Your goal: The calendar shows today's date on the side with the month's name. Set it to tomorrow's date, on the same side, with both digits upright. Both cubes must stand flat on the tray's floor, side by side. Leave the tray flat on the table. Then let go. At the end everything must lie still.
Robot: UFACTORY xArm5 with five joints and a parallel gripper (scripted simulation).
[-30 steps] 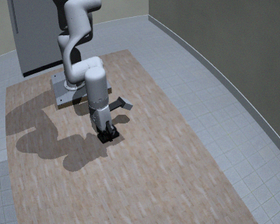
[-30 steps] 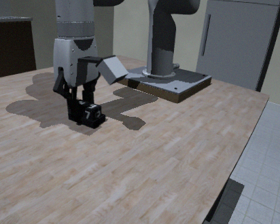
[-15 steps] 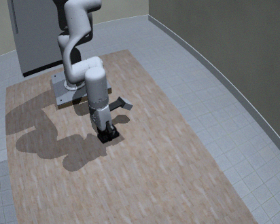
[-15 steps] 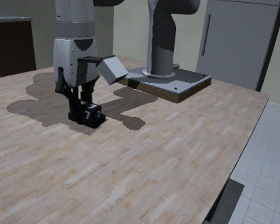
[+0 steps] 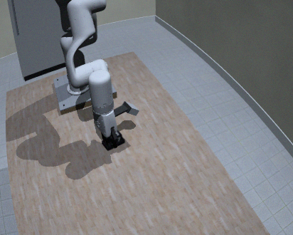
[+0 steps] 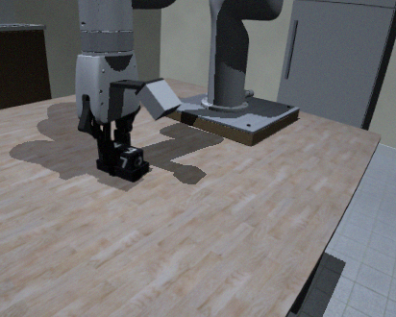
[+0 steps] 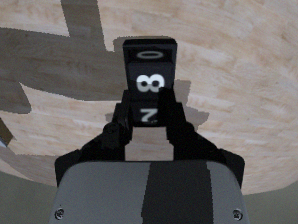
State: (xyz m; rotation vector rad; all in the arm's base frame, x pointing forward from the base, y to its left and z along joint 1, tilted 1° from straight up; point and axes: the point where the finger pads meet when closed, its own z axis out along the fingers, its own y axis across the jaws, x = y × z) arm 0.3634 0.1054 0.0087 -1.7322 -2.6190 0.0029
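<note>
Now: hand 10 mm past the tray, 20 mm to the right of it and 30 mm above it.
</note>
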